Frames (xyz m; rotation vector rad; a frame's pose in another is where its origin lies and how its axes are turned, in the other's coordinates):
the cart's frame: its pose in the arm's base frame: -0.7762 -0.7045 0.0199 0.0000 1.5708 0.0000
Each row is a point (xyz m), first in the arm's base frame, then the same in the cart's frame.
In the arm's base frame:
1: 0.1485 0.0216 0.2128
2: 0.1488 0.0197 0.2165
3: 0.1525 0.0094 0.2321
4: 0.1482 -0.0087 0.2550
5: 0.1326 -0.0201 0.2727
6: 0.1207 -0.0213 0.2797
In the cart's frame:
1: -0.1929 0.7261 0.9247
2: -0.1966 0.7242 0.9250
3: -0.2122 0.7139 0.9287
4: -0.2351 0.6958 0.9244
5: -0.2528 0.6844 0.9088
6: -0.2598 0.6832 0.8969

